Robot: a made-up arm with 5 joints.
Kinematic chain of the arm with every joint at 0, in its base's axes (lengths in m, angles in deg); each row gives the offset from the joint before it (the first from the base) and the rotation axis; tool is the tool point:
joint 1: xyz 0 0 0.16 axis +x
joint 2: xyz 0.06 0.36 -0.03 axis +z
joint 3: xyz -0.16 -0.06 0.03 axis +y
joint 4: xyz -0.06 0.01 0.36 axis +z
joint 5: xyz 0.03 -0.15 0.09 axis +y
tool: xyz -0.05 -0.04 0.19
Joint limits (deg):
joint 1: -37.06..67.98
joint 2: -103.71..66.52
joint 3: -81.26..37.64
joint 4: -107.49..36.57
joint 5: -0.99..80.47
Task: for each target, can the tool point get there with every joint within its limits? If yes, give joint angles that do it. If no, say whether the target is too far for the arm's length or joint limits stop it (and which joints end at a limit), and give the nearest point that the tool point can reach.
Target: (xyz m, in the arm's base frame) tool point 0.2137 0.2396 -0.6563
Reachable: no: joint limits stop it (at a limit: joint 1, joint 2, joint 3, joint 5) | nearest point -0.0128 0.0251 -0.2816 | short by 0.488 m
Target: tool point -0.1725 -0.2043 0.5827
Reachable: yes | joints -26.59 51.20 -56.44 -35.58 43.77
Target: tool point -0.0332 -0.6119 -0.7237
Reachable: no: joint limits stop it (at a limit: joint 1, joint 2) | nearest point -0.0507 -0.2981 -0.2287 | short by 0.586 m
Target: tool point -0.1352 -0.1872 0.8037
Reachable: yes | joints 36.93 -13.75 -13.82 23.64 50.73
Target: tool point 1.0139 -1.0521 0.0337
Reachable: no: too far | nearest point 0.2328 -0.5188 0.3122 | short by 0.986 m
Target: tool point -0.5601 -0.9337 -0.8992
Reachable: no: too far | nearest point -0.2261 -0.3351 -0.1584 | short by 1.009 m
